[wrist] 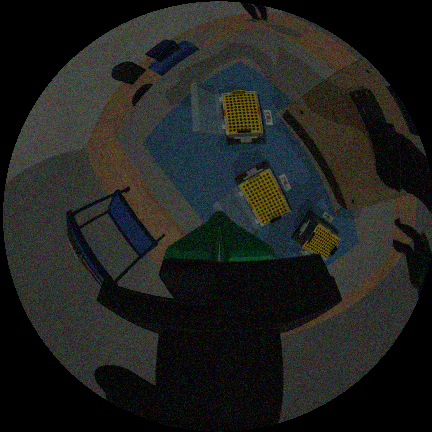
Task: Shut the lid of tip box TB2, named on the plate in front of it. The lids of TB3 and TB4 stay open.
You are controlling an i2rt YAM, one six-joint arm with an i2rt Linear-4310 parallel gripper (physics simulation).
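Frame: origin at the arm's base, x ahead, y left, z up, level; centimetres.
Seen in the pictures: gripper, fingertip midpoint: [218, 216]; arm's base, link origin: [379, 135].
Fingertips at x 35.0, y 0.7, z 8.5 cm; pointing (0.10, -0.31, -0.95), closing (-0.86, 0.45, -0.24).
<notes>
Pixels of each thing's top centre, then the offset from my fingertips to it. "pt": a spot on its surface instead. Level surfaces: height alone.
- blue mat, surface height: dz -27.8 cm
- upper box, top centre: [240, 108] dx -8.2, dy -15.5, dz -20.4 cm
- middle box, top centre: [265, 200] dx -3.5, dy +6.1, dz -20.4 cm
- smaller-looking lower right box, top centre: [324, 245] dx -15.6, dy +25.1, dz -20.4 cm
- clear lid, surface spot: [206, 111] pt dx -1.4, dy -17.7, dz -18.0 cm
Three tip boxes with yellow tip racks stand on the blue mat [175, 145]: an upper box [242, 112], a middle box [265, 196] and a smaller-looking lower right box [321, 241]. Name plates [269, 117] [285, 182] [328, 217] lie beside them; their lettering is too small and grainy to read, so I cannot tell which is TB2. A clear lid [206, 111] stands open left of the upper box. Another clear lid [234, 206] is open left of the middle box. The lower right box's lid is not clearly visible. My gripper [218, 216] has its green fingers shut and empty, below left of the middle box in view.
A brown panel [330, 145] stands right of the boxes, with a dark arm-like shape [387, 145] over it. A blue-sided open frame [131, 227] is at the left. A blue object [175, 57] is at the upper left. Dark claw-like shapes [415, 247] show at the right edge.
</notes>
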